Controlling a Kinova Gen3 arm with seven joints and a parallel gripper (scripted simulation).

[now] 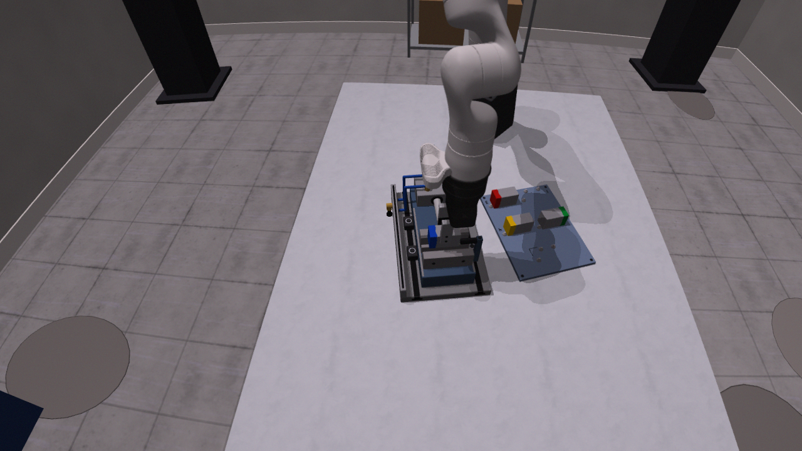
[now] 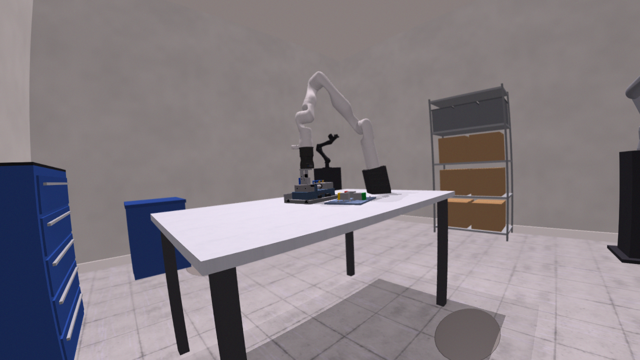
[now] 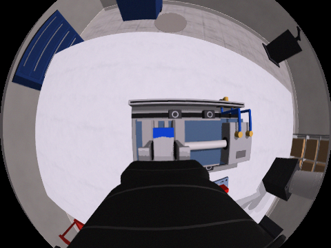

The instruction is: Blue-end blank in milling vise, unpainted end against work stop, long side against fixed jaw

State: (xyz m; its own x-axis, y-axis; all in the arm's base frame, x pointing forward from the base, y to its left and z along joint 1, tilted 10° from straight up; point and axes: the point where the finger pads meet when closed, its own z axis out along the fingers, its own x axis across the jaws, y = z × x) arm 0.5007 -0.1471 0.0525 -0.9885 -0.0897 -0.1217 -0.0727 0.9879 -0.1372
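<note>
The blue-ended blank is 2 cm below my hand. The rest, counted from my hand: vise base rail 7 cm behind, 9 cm to the right, 10 cm below; work stop rod 1 cm behind, 5 cm to the left, 5 cm below; fixed jaw 3 cm ahead, 1 cm to the left, 6 cm below.
</note>
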